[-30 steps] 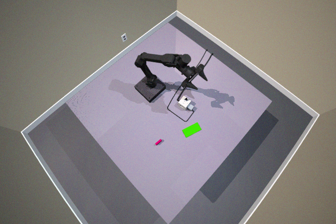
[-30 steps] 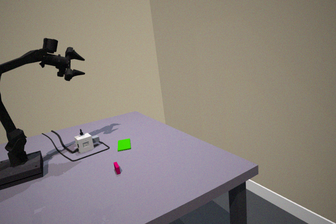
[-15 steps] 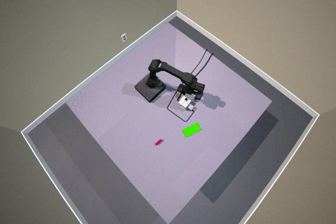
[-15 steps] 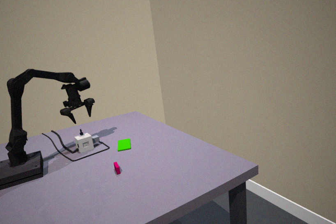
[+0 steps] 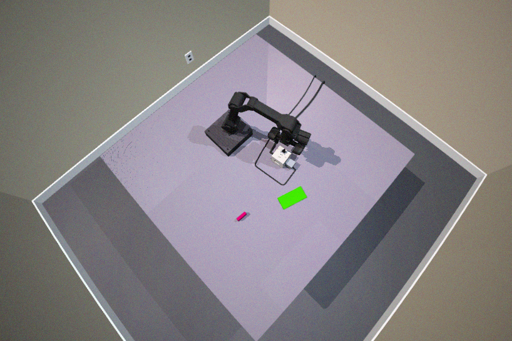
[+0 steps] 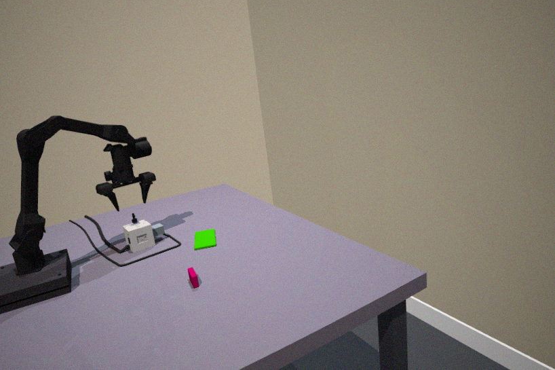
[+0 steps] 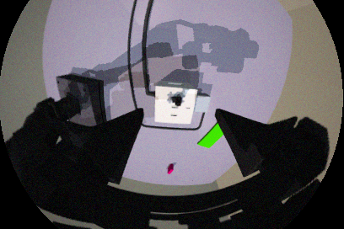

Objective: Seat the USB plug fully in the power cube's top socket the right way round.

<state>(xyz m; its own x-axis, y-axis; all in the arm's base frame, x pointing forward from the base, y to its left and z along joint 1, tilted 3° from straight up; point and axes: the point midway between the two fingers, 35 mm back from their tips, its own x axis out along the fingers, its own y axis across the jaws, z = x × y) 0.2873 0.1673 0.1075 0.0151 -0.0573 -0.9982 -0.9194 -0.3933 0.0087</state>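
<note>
Right now the dark USB plug is 4 cm below my gripper tip. Also, from my gripper tip: green pad (22 cm ahead, 13 cm below, 10 cm to the right); magenta block (37 cm to the right, 15 cm ahead, 12 cm below).
</note>
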